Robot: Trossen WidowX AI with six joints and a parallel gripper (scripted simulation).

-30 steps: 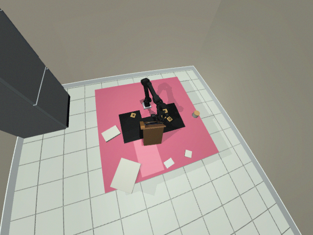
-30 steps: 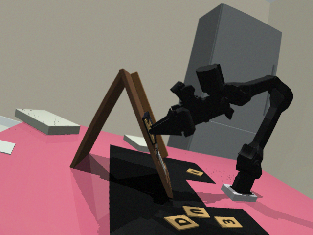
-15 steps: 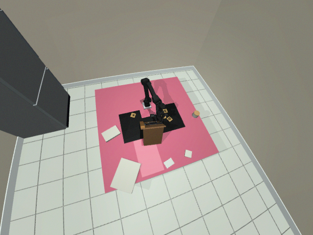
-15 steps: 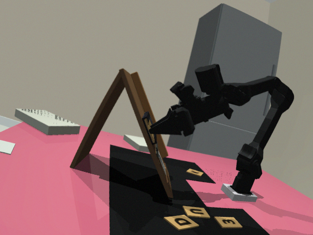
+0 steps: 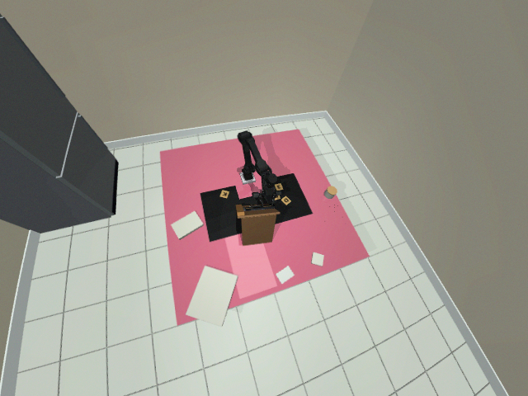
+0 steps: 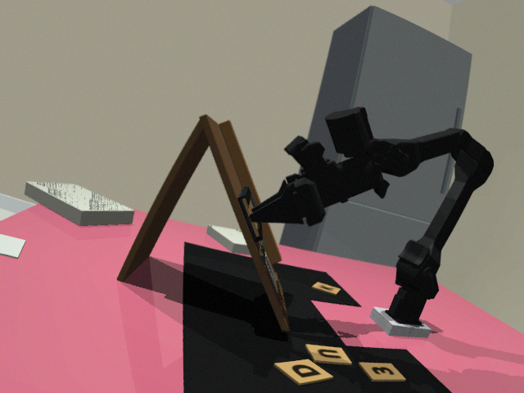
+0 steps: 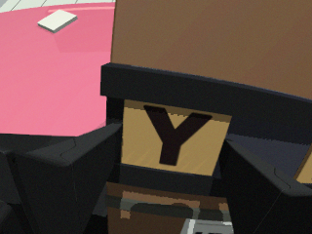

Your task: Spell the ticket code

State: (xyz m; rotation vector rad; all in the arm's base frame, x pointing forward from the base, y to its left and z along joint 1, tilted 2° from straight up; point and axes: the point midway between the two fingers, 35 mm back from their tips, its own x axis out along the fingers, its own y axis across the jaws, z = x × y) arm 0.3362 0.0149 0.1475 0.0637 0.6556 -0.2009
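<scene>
The white ticket is 7 cm behind my gripper tip, 5 cm to the right of it and 9 cm below it. Also, from my gripper tip: black mat 15 cm behind, 2 cm to the right, 16 cm below.
</scene>
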